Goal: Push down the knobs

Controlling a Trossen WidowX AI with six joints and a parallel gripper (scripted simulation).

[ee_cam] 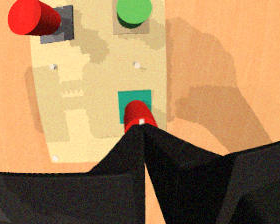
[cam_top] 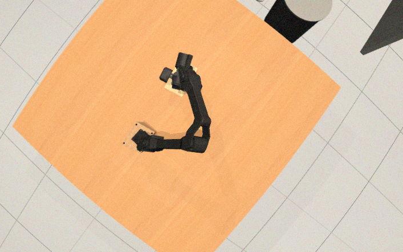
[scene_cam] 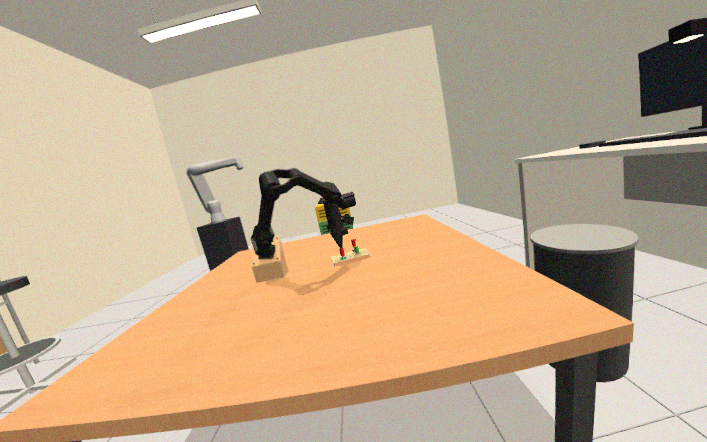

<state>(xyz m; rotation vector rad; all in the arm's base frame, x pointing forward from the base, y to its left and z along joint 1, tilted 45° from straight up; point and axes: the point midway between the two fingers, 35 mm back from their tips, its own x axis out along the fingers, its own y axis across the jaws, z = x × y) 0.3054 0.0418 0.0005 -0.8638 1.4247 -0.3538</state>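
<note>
Right now the red knob is 7 cm to the left of my gripper tip and 5 cm ahead of it.
</note>
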